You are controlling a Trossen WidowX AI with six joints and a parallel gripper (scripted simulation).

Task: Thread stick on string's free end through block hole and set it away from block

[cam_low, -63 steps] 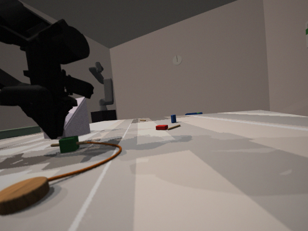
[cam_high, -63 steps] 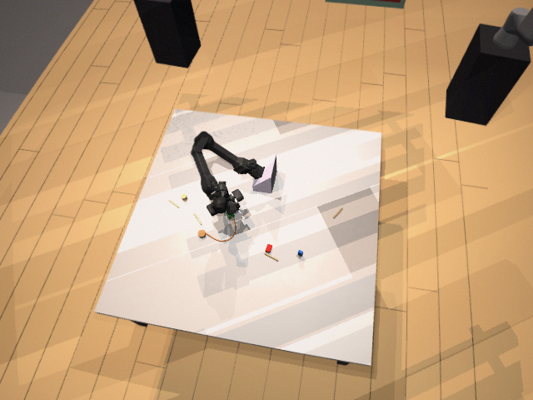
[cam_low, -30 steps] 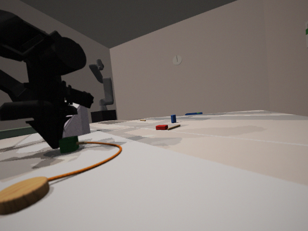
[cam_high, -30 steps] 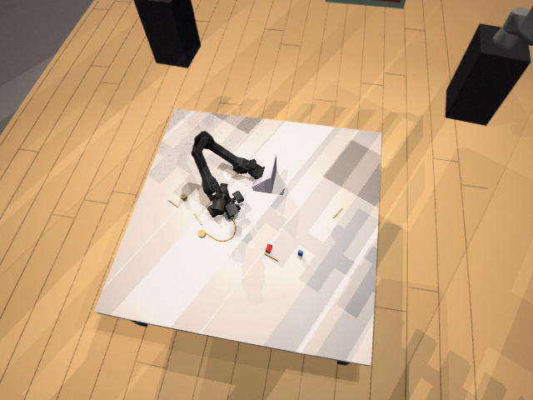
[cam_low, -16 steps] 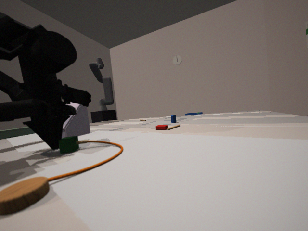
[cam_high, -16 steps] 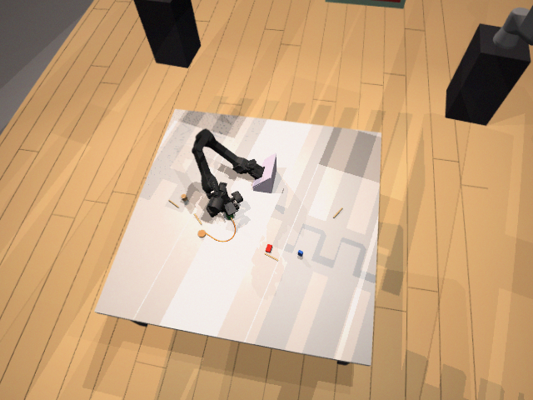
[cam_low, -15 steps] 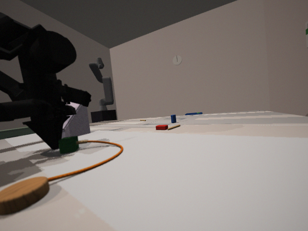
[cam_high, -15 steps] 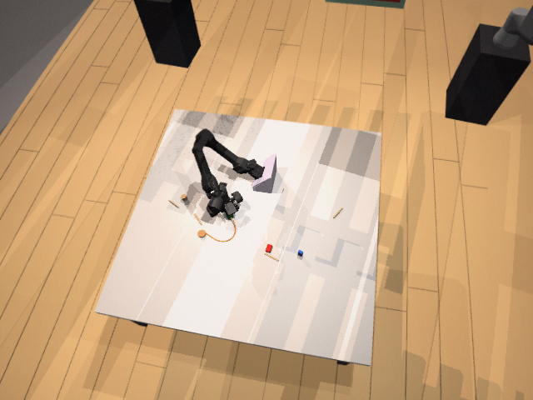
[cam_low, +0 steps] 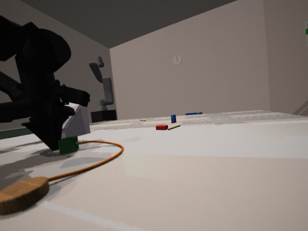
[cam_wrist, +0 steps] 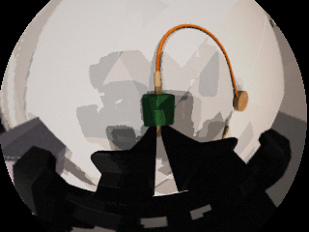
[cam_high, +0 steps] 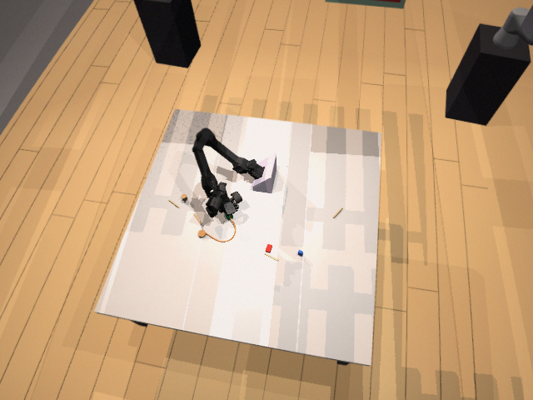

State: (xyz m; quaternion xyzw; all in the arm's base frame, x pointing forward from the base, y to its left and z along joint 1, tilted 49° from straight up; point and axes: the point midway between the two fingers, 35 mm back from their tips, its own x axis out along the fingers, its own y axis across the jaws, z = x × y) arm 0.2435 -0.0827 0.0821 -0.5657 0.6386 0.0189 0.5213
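Right now my gripper tip is 2 cm short of the green block, 2 cm to the right of it and 1 cm below it. The rest, counted from my gripper tip: small wooden cylinder 2 cm behind, 25 cm to the right, 1 cm above; then round wooden button 15 cm ahead, 9 cm to the right; then red block 13 cm ahead, 27 cm to the left.
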